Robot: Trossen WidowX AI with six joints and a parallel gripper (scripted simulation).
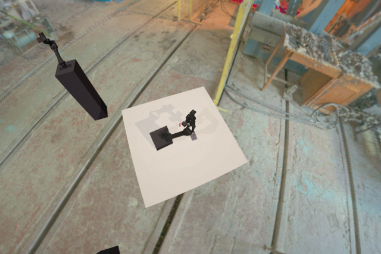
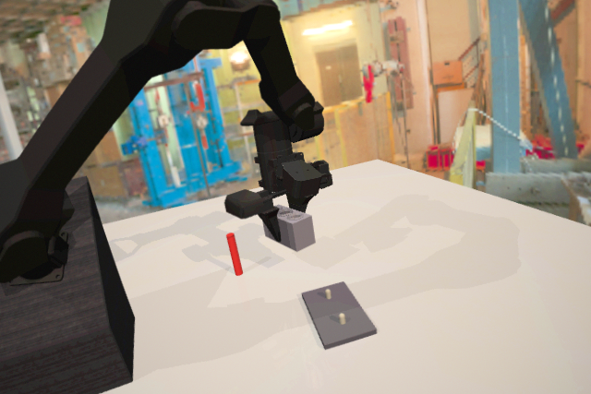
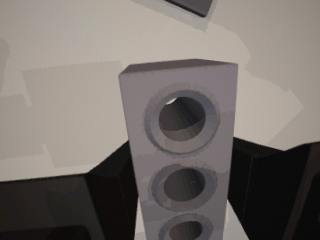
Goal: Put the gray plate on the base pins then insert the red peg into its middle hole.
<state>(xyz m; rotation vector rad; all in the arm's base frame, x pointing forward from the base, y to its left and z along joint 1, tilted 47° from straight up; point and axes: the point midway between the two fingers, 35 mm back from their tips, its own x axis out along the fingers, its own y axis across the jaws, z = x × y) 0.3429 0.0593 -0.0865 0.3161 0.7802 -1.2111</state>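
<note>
The gray base is 2 cm ahead of my gripper tip, 15 cm to the right of it and 5 cm below it. Also, from my gripper tip: red peg 10 cm behind, 3 cm to the left, 2 cm below; gray plate 3 cm above.
</note>
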